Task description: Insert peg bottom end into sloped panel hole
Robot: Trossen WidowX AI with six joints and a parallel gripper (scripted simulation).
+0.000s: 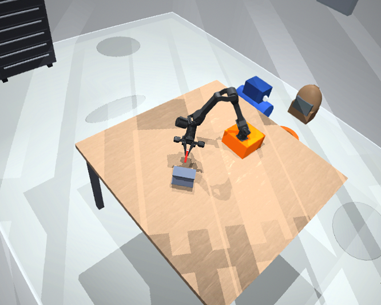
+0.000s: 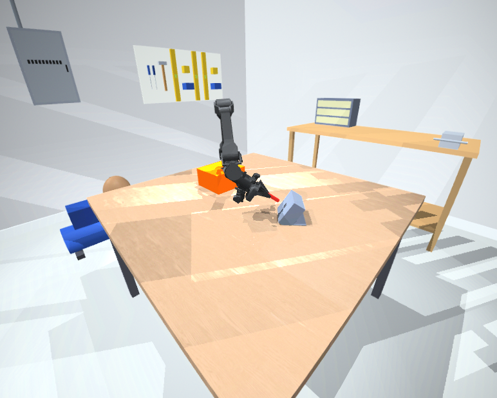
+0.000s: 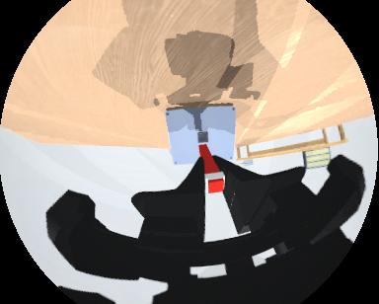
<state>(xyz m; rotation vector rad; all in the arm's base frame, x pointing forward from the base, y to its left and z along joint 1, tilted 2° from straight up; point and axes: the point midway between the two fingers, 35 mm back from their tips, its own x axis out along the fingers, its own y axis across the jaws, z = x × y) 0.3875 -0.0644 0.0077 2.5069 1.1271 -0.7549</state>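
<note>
Right now my gripper tip is 50 mm short of the grey-blue sloped panel, 70 mm to the right of it and 60 mm above it. The rest, counted from my gripper tip: red peg: 10 mm behind, 10 mm to the right, 10 mm above.
</note>
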